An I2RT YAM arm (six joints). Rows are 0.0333 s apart.
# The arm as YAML. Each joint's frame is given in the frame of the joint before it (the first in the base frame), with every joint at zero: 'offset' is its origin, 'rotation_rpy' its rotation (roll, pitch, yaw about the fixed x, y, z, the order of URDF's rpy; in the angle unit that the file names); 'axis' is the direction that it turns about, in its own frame. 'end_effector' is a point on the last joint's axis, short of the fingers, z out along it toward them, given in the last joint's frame.
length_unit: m
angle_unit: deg
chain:
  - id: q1
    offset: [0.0, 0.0, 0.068]
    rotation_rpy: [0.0, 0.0, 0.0]
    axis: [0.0, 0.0, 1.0]
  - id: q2
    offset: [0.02, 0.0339, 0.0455]
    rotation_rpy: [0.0, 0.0, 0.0]
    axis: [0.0, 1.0, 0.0]
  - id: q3
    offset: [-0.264, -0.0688, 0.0]
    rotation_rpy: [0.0, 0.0, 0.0]
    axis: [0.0, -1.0, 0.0]
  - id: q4
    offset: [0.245, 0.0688, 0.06]
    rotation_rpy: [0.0, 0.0, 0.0]
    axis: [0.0, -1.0, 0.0]
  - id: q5
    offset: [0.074, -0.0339, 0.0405]
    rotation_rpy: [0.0, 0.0, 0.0]
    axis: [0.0, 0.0, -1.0]
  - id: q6
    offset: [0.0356, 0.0, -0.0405]
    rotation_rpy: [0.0, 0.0, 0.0]
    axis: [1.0, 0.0, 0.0]
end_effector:
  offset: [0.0, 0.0, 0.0]
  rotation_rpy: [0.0, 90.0, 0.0]
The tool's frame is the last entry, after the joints.
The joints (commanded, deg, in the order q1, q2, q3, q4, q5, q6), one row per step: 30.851, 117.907, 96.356, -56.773, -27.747, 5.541; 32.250, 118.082, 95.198, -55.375, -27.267, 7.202; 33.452, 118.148, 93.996, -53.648, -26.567, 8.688; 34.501, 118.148, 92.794, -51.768, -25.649, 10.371; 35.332, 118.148, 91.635, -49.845, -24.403, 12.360; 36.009, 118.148, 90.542, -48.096, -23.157, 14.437; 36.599, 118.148, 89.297, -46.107, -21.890, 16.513; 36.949, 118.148, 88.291, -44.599, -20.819, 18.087; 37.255, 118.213, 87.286, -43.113, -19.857, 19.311; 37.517, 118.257, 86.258, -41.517, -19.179, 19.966; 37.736, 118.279, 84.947, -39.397, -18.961, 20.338; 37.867, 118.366, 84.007, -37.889, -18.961, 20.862; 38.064, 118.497, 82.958, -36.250, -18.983, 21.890; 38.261, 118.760, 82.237, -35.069, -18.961, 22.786
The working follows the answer.
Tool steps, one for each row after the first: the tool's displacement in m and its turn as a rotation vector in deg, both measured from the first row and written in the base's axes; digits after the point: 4 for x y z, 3 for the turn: -0.0055, 0.0082, -0.0063, -0.513, 0.509, -0.141; -0.0101, 0.0151, -0.0120, -0.972, 0.467, -0.383; -0.0141, 0.0210, -0.0171, -1.475, 0.205, -1.012; -0.0170, 0.0254, -0.0221, -2.169, -0.180, -2.228; -0.0195, 0.0288, -0.0268, -2.881, -0.456, -3.700; -0.0217, 0.0316, -0.0320, -3.501, -0.833, -5.294; -0.0231, 0.0330, -0.0363, -4.056, -1.147, -6.646; -0.0243, 0.0341, -0.0409, -4.542, -1.501, -7.714; -0.0255, 0.0351, -0.0454, -4.708, -2.026, -8.252; -0.0267, 0.0360, -0.0506, -4.347, -2.586, -8.463; -0.0276, 0.0365, -0.0548, -4.036, -2.704, -8.817; -0.0289, 0.0373, -0.0596, -3.732, -2.555, -9.541; -0.0300, 0.0383, -0.0641, -3.631, -2.299, -10.150
Tool pose at each row, in the base's axes (x y z in m, rotation vector in deg; rounded; the steps above come from the unrounded poses): 0.3476, 0.2270, 0.2093, -41.855, 166.614, 45.778; 0.3421, 0.2351, 0.2030, -41.589, 167.395, 45.352; 0.3375, 0.2421, 0.1973, -41.268, 167.667, 44.660; 0.3335, 0.2479, 0.1922, -40.402, 167.814, 43.739; 0.3306, 0.2524, 0.1872, -38.689, 168.016, 42.422; 0.3281, 0.2558, 0.1825, -36.570, 168.319, 41.118; 0.3260, 0.2586, 0.1772, -34.289, 168.453, 39.871; 0.3246, 0.2600, 0.1730, -32.359, 168.557, 38.774; 0.3233, 0.2611, 0.1683, -30.867, 168.551, 37.784; 0.3221, 0.2621, 0.1639, -30.193, 168.189, 37.204; 0.3209, 0.2630, 0.1587, -29.992, 167.497, 37.375; 0.3200, 0.2635, 0.1545, -29.476, 167.229, 37.704; 0.3187, 0.2643, 0.1497, -28.347, 167.207, 38.129; 0.3176, 0.2652, 0.1452, -27.373, 167.383, 38.342

